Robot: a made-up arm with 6 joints.
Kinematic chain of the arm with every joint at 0, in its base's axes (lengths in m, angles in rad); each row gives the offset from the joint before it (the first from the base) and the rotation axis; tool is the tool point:
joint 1: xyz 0 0 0.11 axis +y
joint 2: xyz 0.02 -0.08 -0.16 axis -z
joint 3: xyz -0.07 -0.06 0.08 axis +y
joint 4: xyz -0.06 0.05 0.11 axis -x
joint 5: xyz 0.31 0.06 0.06 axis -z
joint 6: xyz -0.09 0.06 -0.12 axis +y
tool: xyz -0.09 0.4 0
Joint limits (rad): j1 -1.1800..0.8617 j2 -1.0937..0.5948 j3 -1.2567..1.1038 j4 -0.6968..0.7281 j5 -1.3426..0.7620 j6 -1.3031..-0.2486
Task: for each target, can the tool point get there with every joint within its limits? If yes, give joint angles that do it. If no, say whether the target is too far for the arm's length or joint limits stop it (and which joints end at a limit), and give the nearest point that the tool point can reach.
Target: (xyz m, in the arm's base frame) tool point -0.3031 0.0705 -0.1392
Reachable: yes | joints -0.4153 -0.8401 0.1434 0.0347 -0.4520 -0.9499
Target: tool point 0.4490 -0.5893 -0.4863
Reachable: no: joint limits stop it (at a limit: joint 1, joint 2, joint 3, joint 4, joint 6) | nearest point 0.2873 -0.1910 -0.4029 | short by 0.438 m
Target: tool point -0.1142 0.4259 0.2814
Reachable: yes | joints -0.7799 -0.0163 -0.0781 -0.5467 0.0392 -0.8581
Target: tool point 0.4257 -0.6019 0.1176
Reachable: no: joint limits stop it (at a limit: joint 1, joint 2, joint 4, joint 5) | nearest point 0.2180 -0.3314 -0.0010 | short by 0.361 m
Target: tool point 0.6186 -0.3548 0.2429
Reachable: no: joint limits stop it (at a limit: joint 2, joint 4, joint 5, joint 6) | nearest point 0.5746 -0.1616 0.2334 | short by 0.198 m
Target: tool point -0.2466 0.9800 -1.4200
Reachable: no: too far | nearest point -0.0750 0.3319 -0.4828 | short by 1.152 m
